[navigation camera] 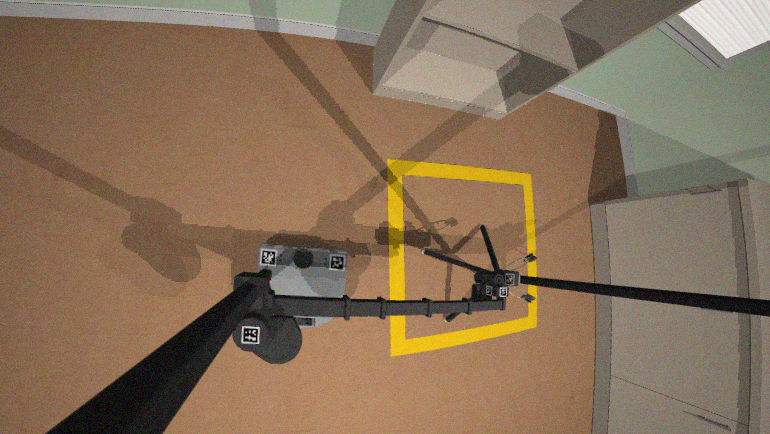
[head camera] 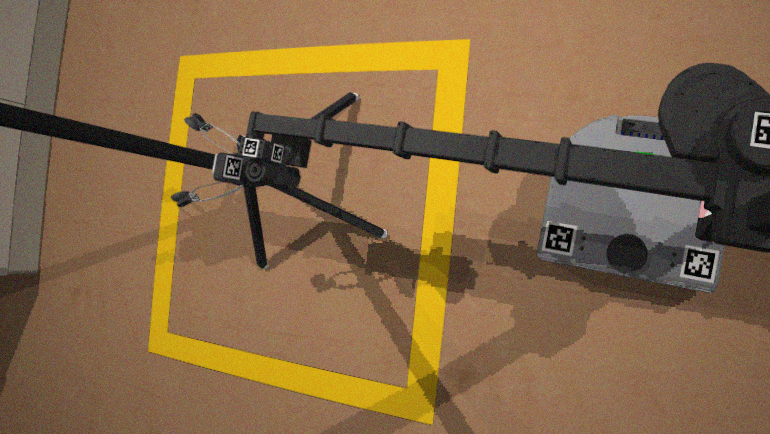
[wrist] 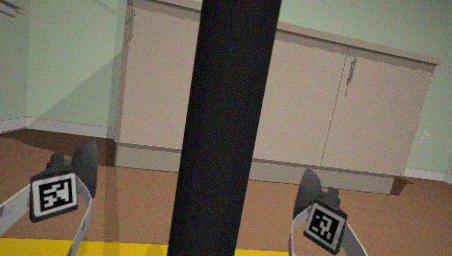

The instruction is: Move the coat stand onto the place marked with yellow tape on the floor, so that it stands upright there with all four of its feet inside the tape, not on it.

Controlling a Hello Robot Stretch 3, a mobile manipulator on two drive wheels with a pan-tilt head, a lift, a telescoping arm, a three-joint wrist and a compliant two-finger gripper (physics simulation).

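Seen in the pictures: robot's base at its link origin: (navigation camera: pixel 302 257) (head camera: pixel 625 251).
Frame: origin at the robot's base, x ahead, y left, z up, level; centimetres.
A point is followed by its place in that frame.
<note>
The black coat stand (head camera: pixel 107 136) @[x -3.1, y -80.1, z 66.9 cm] (navigation camera: pixel 647 292) @[x -2.2, y -80.2, z 88.4 cm] (wrist: pixel 225 125) appears upright inside the yellow tape (head camera: pixel 450 107) @[x -27.3, y -45.6, z 0.1 cm] (navigation camera: pixel 396 204) @[x 28.1, y -41.5, z 0.0 cm] (wrist: pixel 135 248). In the head view three of its feet show on the floor within the tape's inner edges; the fourth is hidden behind the wrist and pole. My gripper (head camera: pixel 189 160) @[x -2.3, y -88.9, z 41.1 cm] (navigation camera: pixel 528 278) @[x -2.3, y -88.9, z 41.1 cm] (wrist: pixel 202 173) @[x -2.3, y -88.9, z 41.1 cm] is open around the pole. In the wrist view its fingers stand wide apart on both sides of the pole, with a gap on each side, and do not touch it.
My arm (head camera: pixel 366 140) @[x -9.6, y -41.3, z 50.8 cm] (navigation camera: pixel 404 307) @[x -10.0, y -27.6, z 51.1 cm] reaches over the tape from my base (head camera: pixel 641 215) @[x -7.2, y 1.3, z 16.0 cm] (navigation camera: pixel 307 285) @[x -9.6, y -2.3, z 16.0 cm], which is outside it. A beige cabinet (navigation camera: pixel 668 269) @[x 2.0, y -192.1, z 51.4 cm] (wrist: pixel 310 100) stands beyond the tape, behind the pole. Another cabinet (navigation camera: pixel 463 70) @[x 106.7, y -73.1, z 10.0 cm] stands at the top in the navigation view.
</note>
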